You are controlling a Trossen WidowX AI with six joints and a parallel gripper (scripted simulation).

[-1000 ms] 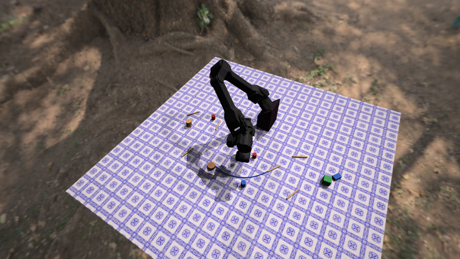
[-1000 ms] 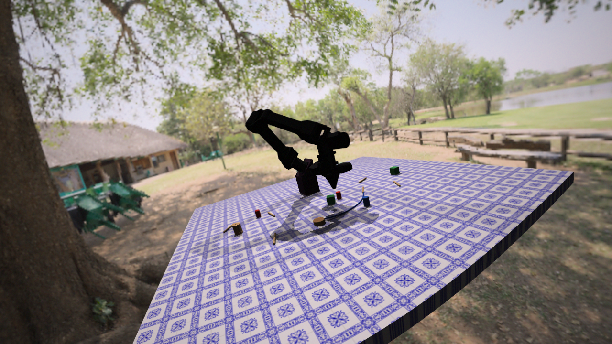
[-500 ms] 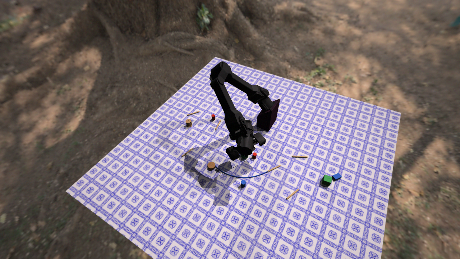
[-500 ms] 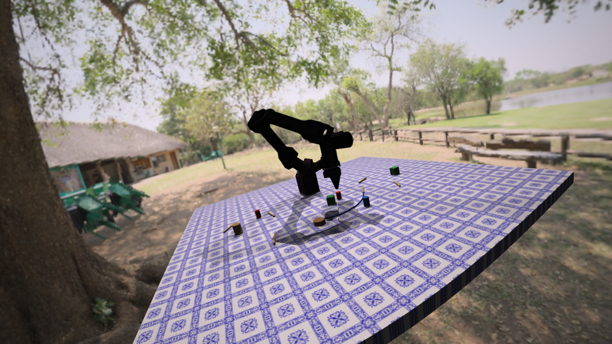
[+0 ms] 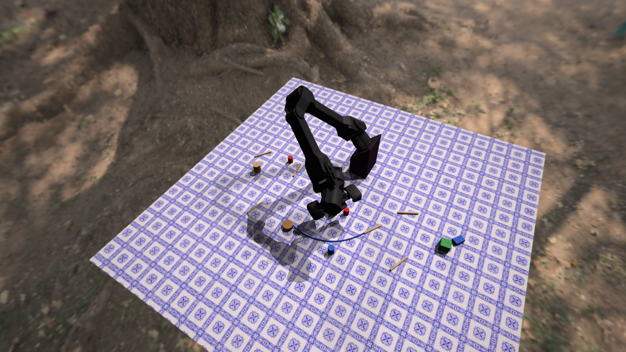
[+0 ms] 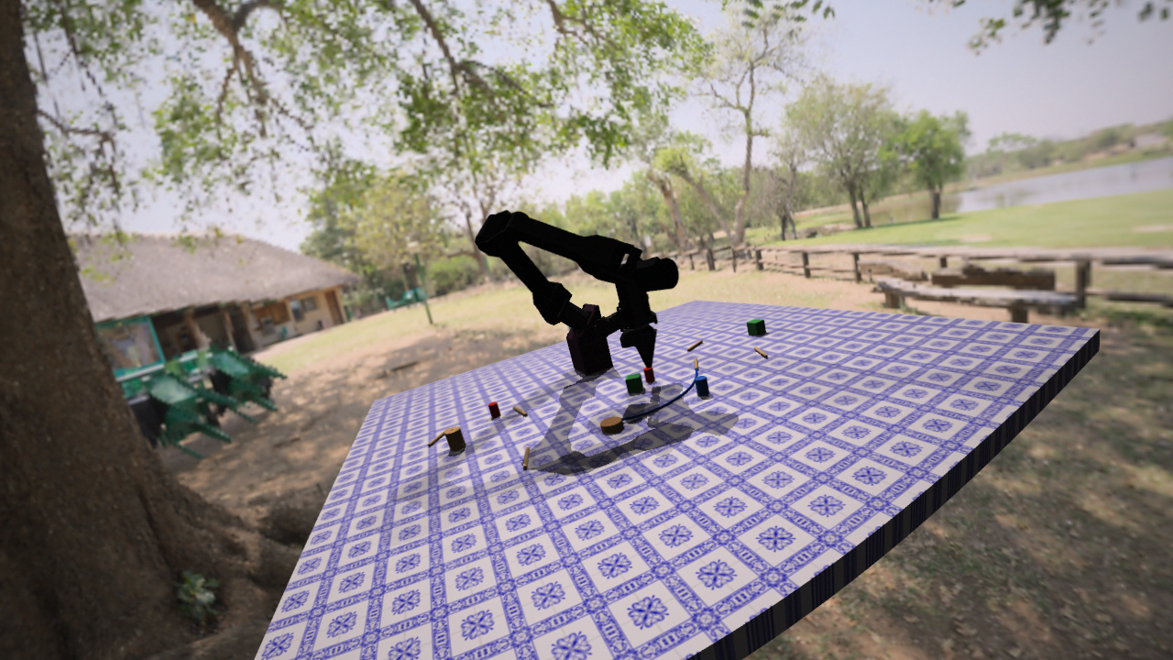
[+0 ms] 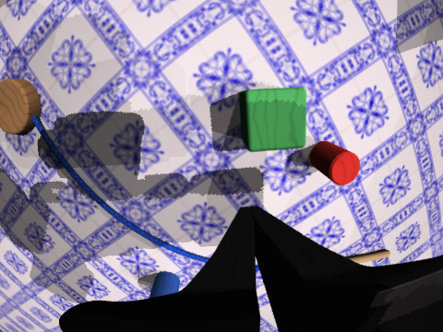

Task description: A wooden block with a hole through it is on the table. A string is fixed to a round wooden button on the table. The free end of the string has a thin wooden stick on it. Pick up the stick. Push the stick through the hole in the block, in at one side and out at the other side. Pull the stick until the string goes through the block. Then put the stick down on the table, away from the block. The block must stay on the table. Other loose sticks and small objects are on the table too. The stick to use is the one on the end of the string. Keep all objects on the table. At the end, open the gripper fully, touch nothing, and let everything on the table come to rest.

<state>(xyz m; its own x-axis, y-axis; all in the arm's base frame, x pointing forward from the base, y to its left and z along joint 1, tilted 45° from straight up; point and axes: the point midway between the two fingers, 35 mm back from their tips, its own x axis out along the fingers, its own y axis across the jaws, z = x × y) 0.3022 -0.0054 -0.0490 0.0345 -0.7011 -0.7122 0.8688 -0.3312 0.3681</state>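
The string lies 120 mm to the left of my gripper tip, 50 mm below it and 20 mm behind it. The rest, counted from my gripper tip: round wooden button (140 mm to the right, 100 mm ahead, 40 mm below); then thin stick (130 mm to the left, 50 mm below, 40 mm behind); then blue cylinder (110 mm ahead, 50 mm to the left, 30 mm below).
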